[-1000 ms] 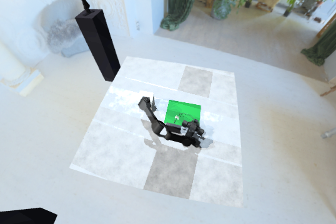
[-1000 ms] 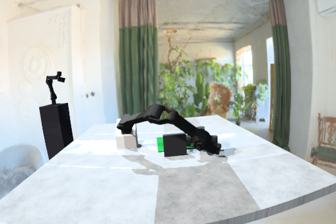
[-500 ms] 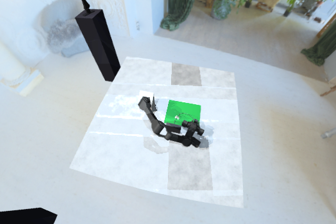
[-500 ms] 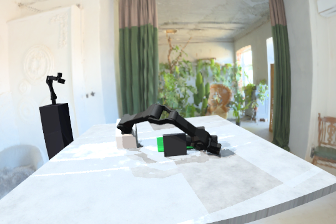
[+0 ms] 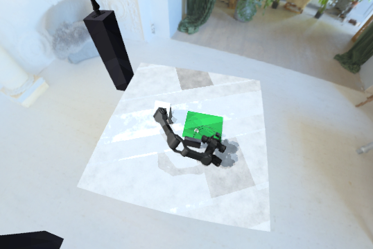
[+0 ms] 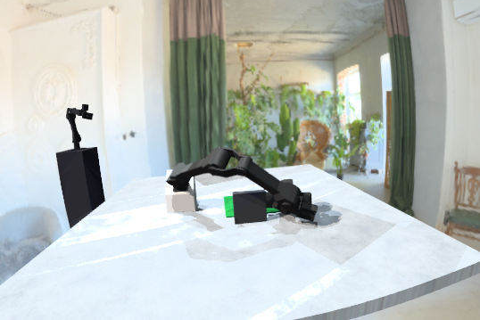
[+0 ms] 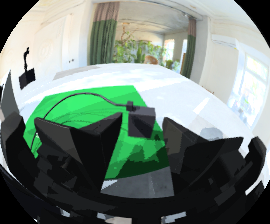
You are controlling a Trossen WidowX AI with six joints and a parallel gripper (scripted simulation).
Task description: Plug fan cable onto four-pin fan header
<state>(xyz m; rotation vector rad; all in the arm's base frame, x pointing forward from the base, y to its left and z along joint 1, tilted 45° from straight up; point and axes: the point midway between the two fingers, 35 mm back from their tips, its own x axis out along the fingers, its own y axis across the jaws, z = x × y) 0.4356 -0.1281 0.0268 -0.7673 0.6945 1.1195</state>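
The dark plug lies 20 mm to the left of my gripper tip and 20 mm below it. Round my gripper tip: white header (160 mm behind, 50 mm below, 30 mm to the left); green board (110 mm behind, 80 mm to the left, 60 mm below); black fan (170 mm behind, 90 mm to the right, 10 mm above).
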